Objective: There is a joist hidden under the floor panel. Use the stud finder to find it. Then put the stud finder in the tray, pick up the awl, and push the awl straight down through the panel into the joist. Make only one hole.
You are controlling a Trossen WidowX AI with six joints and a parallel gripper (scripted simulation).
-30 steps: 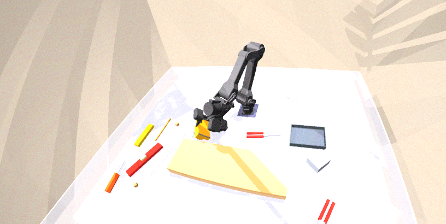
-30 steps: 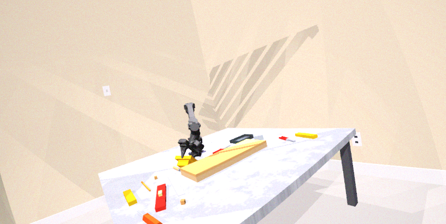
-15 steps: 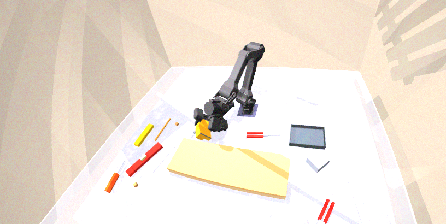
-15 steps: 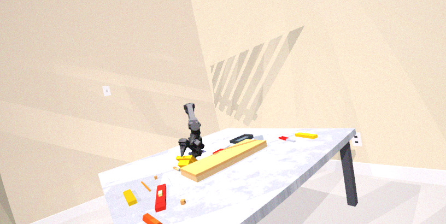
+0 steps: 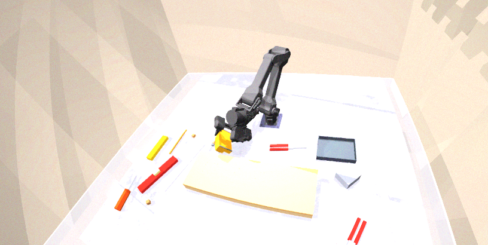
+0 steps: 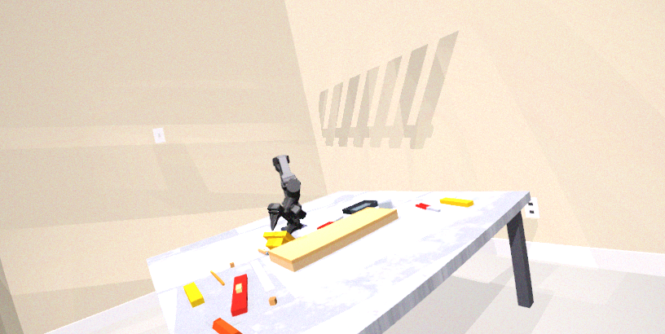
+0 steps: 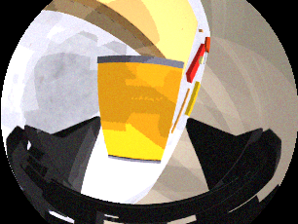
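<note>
The stud finder is 30 mm below my gripper tip, 20 mm to the right of it and 20 mm ahead of it. The rest, counted from my gripper tip: square light (40 mm below, 40 mm ahead, 20 mm to the right); thin orange stick (280 mm to the right, 50 mm below, 10 mm behind); awl (70 mm to the right, 50 mm below, 10 mm behind).
</note>
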